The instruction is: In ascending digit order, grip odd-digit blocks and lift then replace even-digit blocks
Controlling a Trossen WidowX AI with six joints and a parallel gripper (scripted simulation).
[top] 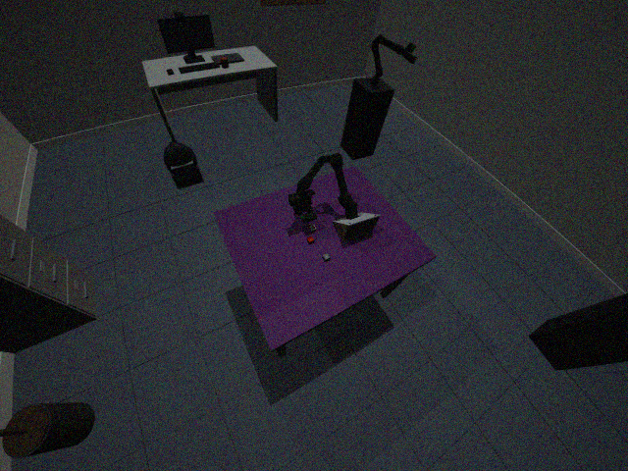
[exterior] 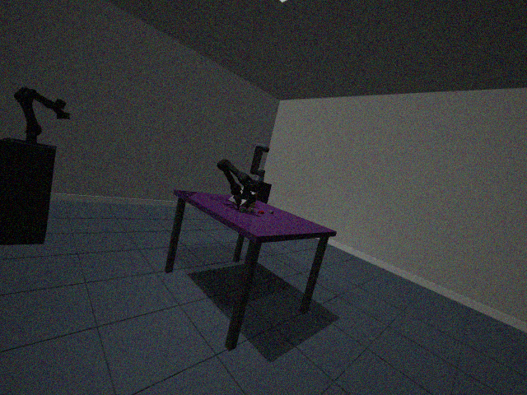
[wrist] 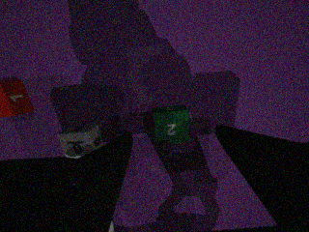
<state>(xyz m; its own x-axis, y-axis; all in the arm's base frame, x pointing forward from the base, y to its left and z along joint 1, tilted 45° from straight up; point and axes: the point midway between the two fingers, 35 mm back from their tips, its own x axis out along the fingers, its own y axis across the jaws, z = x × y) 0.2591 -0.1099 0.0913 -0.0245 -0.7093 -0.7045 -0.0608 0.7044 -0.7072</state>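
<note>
Now: gripper tip 10 mm short of the green block and 10 mm above it. From my gripper tip the other things lie so: red block 40 mm ahead, 170 mm to the left, 10 mm below; white block 10 mm behind, 100 mm to the left, 10 mm below; grey block 310 mm to the left, 10 mm below.
</note>
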